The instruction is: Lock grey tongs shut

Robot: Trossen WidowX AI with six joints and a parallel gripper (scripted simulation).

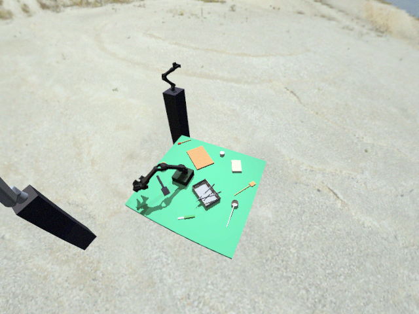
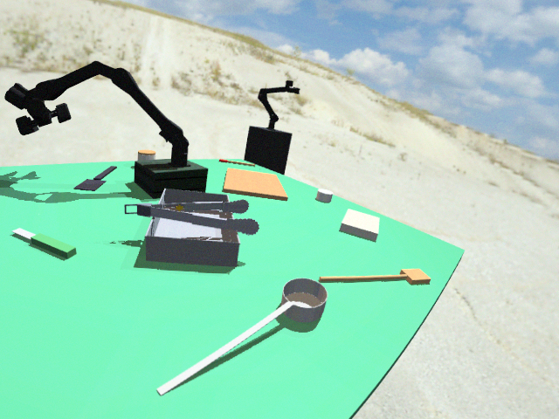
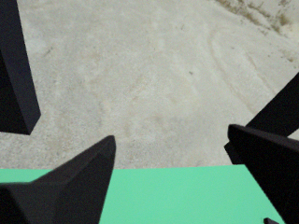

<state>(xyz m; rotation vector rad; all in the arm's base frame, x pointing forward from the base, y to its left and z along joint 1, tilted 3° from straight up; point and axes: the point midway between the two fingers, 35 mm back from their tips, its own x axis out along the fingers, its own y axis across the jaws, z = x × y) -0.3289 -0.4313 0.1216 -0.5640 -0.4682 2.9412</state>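
My gripper tip is 71 cm short of the yellow mark, 29 cm to the right of it and 10 cm above it. Round my gripper tip: green-handled knife (66 cm ahead, 2 cm to the right, 16 cm below); jar (3 cm ahead, 41 cm to the left, 13 cm below); black spatula (20 cm ahead, 18 cm to the left, 17 cm below).
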